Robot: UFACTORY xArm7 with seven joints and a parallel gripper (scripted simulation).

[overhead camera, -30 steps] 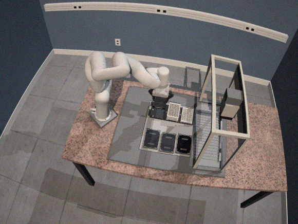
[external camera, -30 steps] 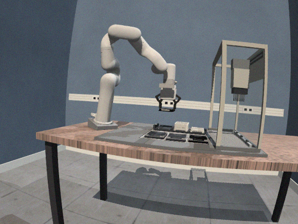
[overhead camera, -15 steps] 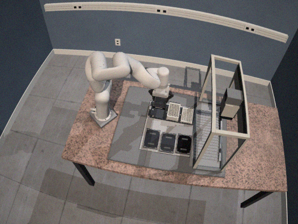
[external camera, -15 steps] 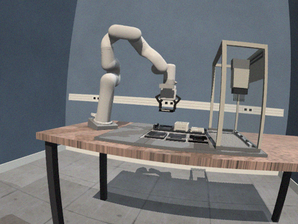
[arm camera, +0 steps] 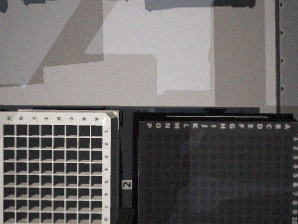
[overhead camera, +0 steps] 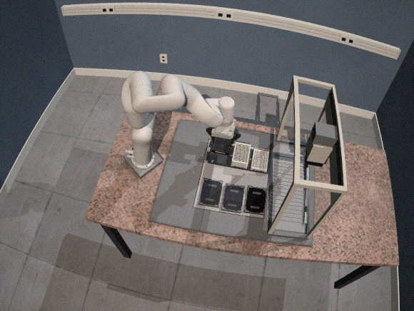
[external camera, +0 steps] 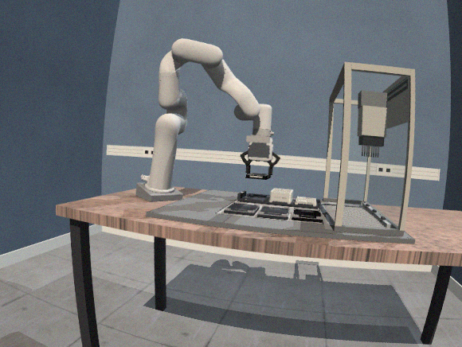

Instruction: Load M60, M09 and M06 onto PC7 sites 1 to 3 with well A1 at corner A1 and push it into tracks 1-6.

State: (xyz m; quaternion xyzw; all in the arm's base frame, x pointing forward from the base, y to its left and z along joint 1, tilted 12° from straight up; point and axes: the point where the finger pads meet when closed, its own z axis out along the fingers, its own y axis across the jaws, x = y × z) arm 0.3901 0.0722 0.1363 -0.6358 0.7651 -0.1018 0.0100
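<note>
Now: hand 100 mm short of the dark plate carrier PC7, 100 mm above it and 20 mm to the left of it. Round my hand: white deep-well block M09: 100 mm ahead, 80 mm below, 20 mm to the right; then dark 384-well plate M60: 10 mm below; then white 96-well plate M06: 200 mm ahead, 100 mm below, 40 mm to the right.
</note>
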